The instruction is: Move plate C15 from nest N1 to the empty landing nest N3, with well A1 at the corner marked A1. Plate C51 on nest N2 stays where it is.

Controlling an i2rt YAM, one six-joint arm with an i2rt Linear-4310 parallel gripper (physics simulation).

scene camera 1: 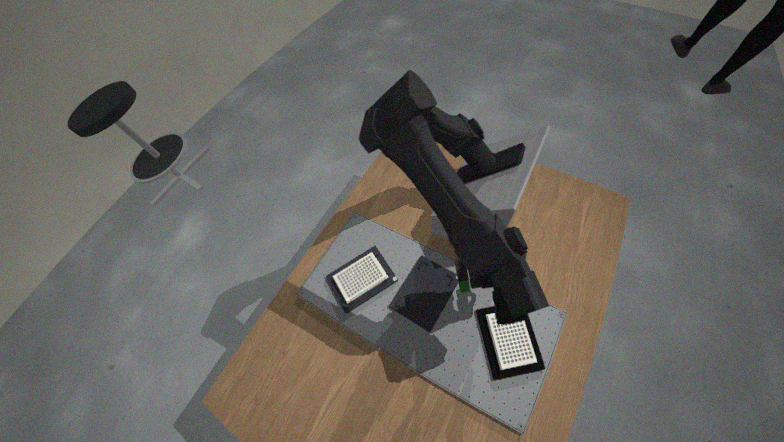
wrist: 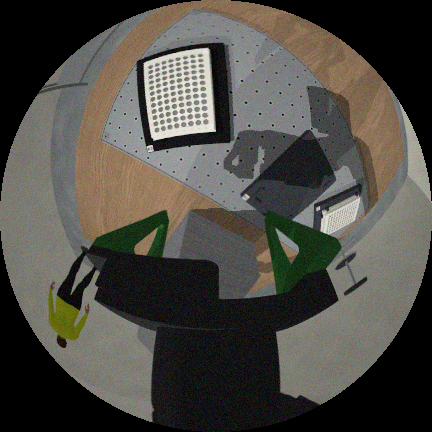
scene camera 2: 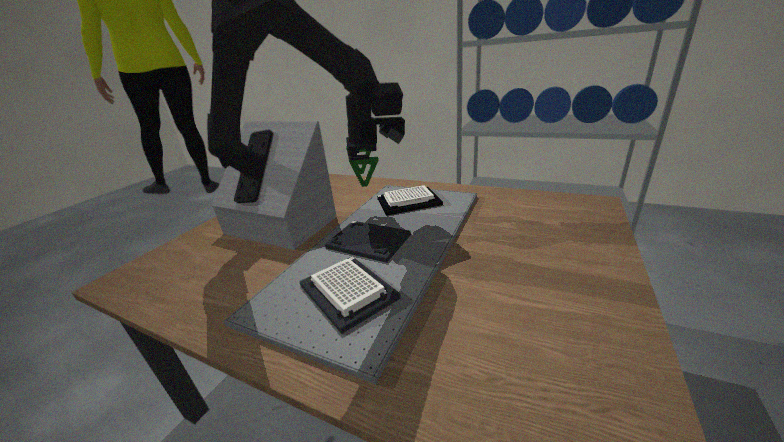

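One white well plate (scene camera 1: pixel 514 344) (scene camera 2: pixel 409 195) (wrist: pixel 180 95) sits in a black nest (scene camera 1: pixel 490 345) (scene camera 2: pixel 417 206) (wrist: pixel 223 100) at one end of the board. The other white plate (scene camera 1: pixel 360 277) (scene camera 2: pixel 348 285) (wrist: pixel 341 216) sits in a dark nest (scene camera 1: pixel 373 291) (scene camera 2: pixel 343 323) at the other end. I cannot read which is C15. Between them is the empty dark nest (scene camera 1: pixel 433 274) (scene camera 2: pixel 367 241) (wrist: pixel 300 175); a small white tag (wrist: pixel 245 197) marks its corner. My gripper (scene camera 2: pixel 364 174) (wrist: pixel 216 215) is open and empty, above the board's arm side. The arm covers part of the first plate in scene camera 1.
The grey perforated board (scene camera 1: pixel 472 378) (scene camera 2: pixel 285 323) (wrist: pixel 270 75) lies on the wooden table (scene camera 1: pixel 307 384) (scene camera 2: pixel 521 329). The grey wedge mount (scene camera 2: pixel 312 197) (wrist: pixel 215 250) stands beside it. A stool (scene camera 1: pixel 101 108), a person (scene camera 2: pixel 148 43) (wrist: pixel 67 315) and a rack (scene camera 2: pixel 554 129) of blue discs stand beyond.
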